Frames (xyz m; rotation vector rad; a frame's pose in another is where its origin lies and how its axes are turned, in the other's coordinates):
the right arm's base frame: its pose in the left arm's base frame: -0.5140 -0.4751 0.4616 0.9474 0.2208 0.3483
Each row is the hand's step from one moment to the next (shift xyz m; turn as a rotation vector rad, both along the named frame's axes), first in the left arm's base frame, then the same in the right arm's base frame.
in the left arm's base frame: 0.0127 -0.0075 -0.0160 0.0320 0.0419 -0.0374
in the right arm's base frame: 0.0093 -0.0196 0.0008 0.0469 -0.0146 -0.0421
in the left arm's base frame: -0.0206 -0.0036 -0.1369 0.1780 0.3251 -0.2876
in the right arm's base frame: -0.0159 -0.1106 -0.0819 0.2988 -0.0974 -0.3483
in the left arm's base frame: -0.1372 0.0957 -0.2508 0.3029 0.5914 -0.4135
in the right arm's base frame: -0.0815 -0.1286 -0.2602 0.5207 -0.0830 -0.5784
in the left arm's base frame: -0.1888 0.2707 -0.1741 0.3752 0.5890 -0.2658
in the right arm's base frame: -0.0642 0.0380 -0.3656 0.5816 0.0233 -0.4686
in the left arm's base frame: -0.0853 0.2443 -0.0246 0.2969 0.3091 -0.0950
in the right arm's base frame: 0.0162 0.1268 -0.2263 0.3960 0.0294 -0.1872
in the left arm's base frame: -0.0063 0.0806 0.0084 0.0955 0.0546 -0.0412
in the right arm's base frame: 0.0250 0.0512 -0.0580 0.1105 -0.0232 -0.0325
